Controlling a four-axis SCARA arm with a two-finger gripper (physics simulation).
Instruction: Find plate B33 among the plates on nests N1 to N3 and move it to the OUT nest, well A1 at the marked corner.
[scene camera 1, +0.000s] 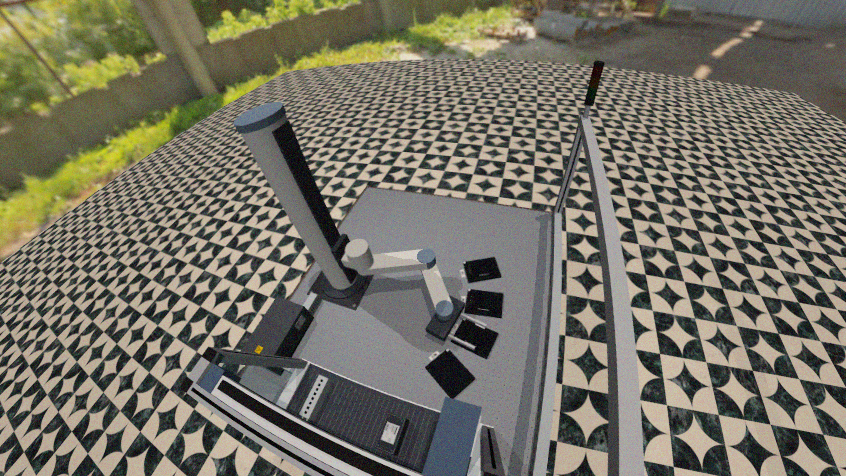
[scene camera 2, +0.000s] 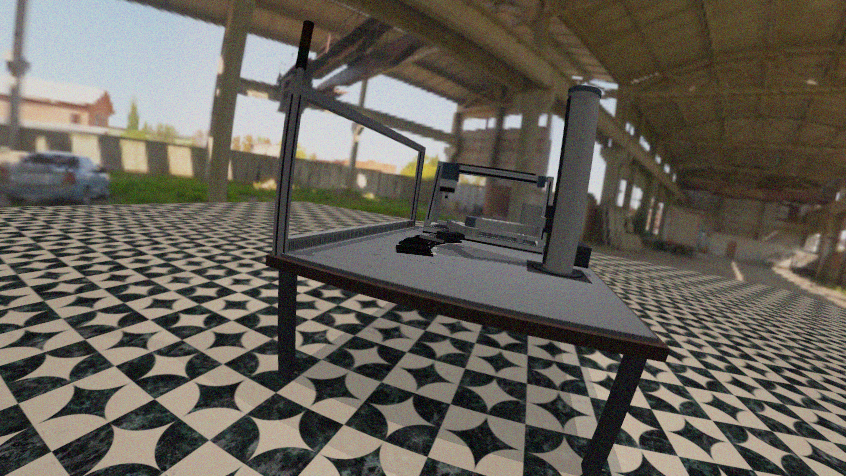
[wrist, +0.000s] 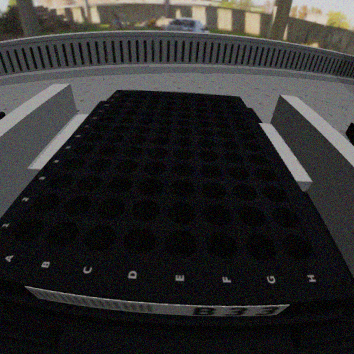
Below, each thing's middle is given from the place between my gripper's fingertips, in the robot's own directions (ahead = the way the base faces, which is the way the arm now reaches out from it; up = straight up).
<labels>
I see my gripper 2 cm past the black well plate (wrist: 168, 210), 1 cm to the right of it and 1 cm above it. From my hand the other things lie so: black N3 nest (scene camera 1: 453, 377): 8 cm behind, 17 cm to the right, 2 cm below; then OUT nest (wrist: 28, 325): 3 cm behind, 2 cm below.
</labels>
